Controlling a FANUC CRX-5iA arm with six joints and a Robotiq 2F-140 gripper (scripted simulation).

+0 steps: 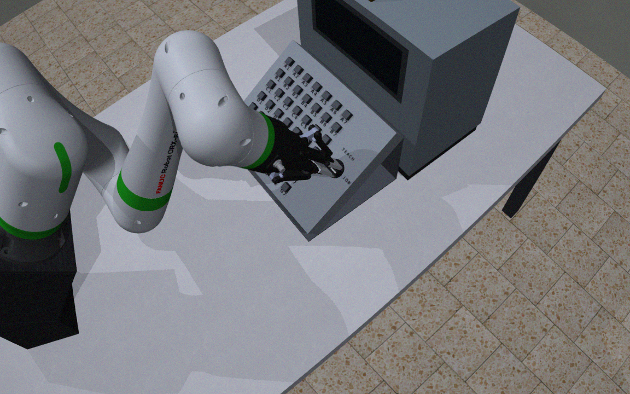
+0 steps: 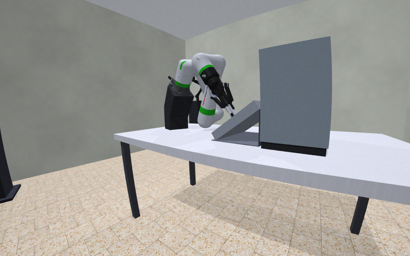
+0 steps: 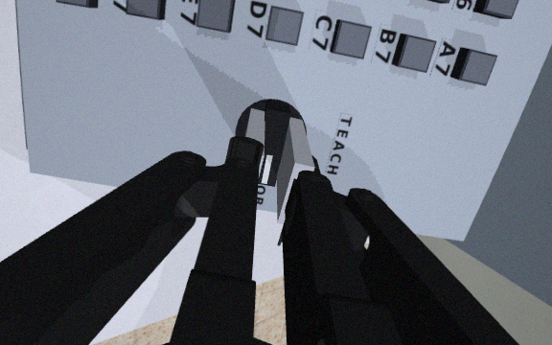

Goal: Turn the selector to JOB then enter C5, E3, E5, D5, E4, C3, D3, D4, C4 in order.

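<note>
Now: hand 20 mm above the black selector knob and 10 mm short of it. The rest, counted from my hand: sloped keypad: 110 mm to the left, 70 mm below, 40 mm ahead; then key D7: 60 mm to the left, 30 mm below, 10 mm ahead; then key C7: 60 mm to the left, 40 mm ahead, 10 mm below.
</note>
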